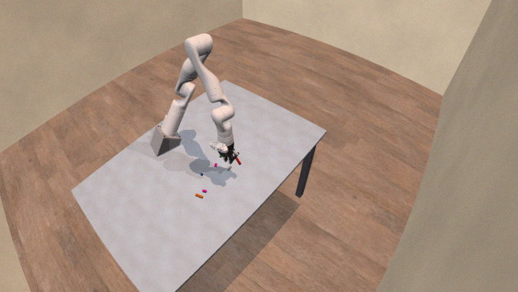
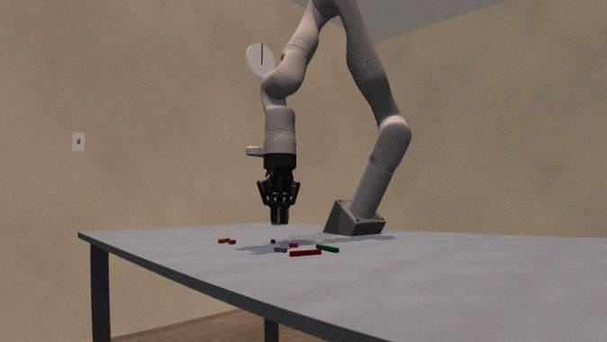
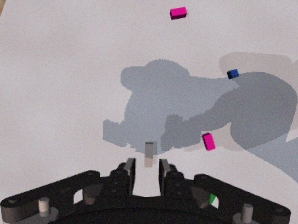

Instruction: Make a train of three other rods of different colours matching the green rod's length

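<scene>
Right now the grey rod is 80 mm below my hand. The rest, counted from my hand: red rod 80 mm below, 70 mm to the left; green rod 80 mm below, 80 mm behind, 70 mm to the left; blue rod 120 mm to the right, 100 mm behind, 80 mm below.
</scene>
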